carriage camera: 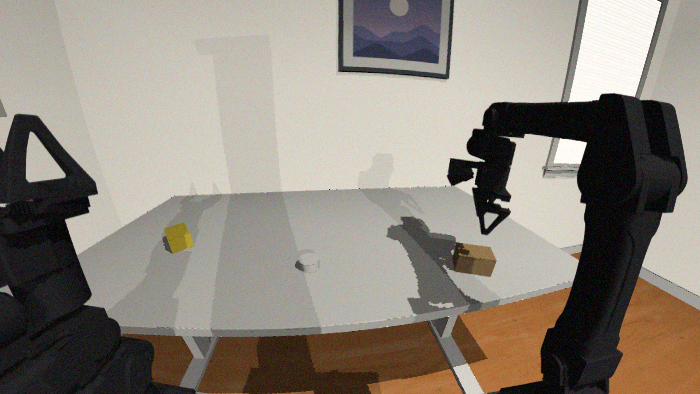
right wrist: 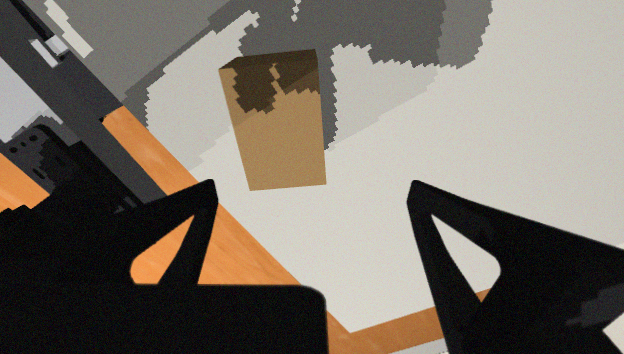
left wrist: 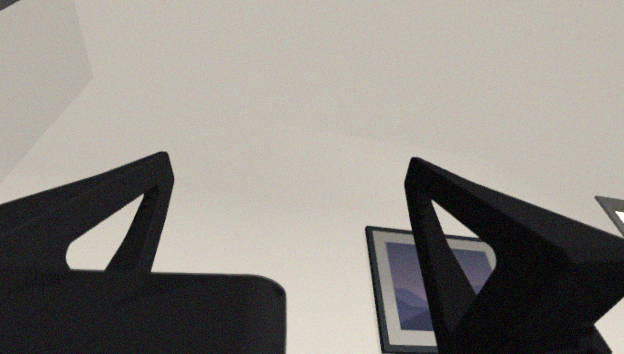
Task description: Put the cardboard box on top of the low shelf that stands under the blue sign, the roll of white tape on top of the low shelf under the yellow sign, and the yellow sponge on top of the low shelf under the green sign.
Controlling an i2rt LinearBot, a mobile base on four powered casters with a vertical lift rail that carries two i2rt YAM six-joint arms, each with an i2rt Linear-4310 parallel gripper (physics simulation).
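Places are measured from the left arm's base along level axes (x ahead, y left, z up), in metres.
Where they show: left gripper, between the fingertips: [left wrist: 290, 167]; right gripper, between the fingertips: [carriage camera: 481, 225] [right wrist: 313, 190]; right arm's base, origin of its link: [right wrist: 91, 196].
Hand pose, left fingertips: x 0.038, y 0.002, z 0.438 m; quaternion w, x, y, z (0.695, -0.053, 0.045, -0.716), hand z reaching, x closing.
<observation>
After its pixels a point has its place.
The cardboard box [carriage camera: 477, 261] {x 0.273, y -0.643, z 0.105 m} [right wrist: 287, 145] {x 0.304, y -0.661, z 0.115 m} lies on the grey table toward the right of the carriage view, partly in the arm's shadow. My right gripper [carriage camera: 486, 231] {x 0.321, y -0.663, z 0.178 m} [right wrist: 313, 190] {x 0.321, y -0.663, z 0.178 m} is open and empty, pointing down above the table near the box. The roll of white tape [carriage camera: 308, 261] {x 0.308, y -0.236, z 0.089 m} lies flat near the table's middle. The yellow sponge [carriage camera: 178, 238] {x 0.360, y 0.161, z 0.106 m} sits at the table's left part. My left gripper [left wrist: 290, 167] {x 0.038, y 0.002, z 0.438 m} is open and empty, raised and facing the wall; part of it shows at the carriage view's left edge. The low shelves and coloured signs do not show.
The grey table [carriage camera: 360, 300] {x 0.209, y -0.358, z 0.065 m} [right wrist: 525, 150] {x 0.495, y -0.780, z 0.065 m} spans the carriage view, with metal legs below its front edge and wooden floor [carriage camera: 625, 325] {x 0.470, y -2.056, z -0.655 m} around. Behind it is a wall with a framed mountain picture [carriage camera: 397, 42] {x 0.963, y -0.555, z 0.765 m} [left wrist: 407, 300] {x 0.943, y -0.391, z 0.784 m}. A window [carriage camera: 612, 50] {x 1.169, y -2.078, z 0.974 m} is at the right.
</observation>
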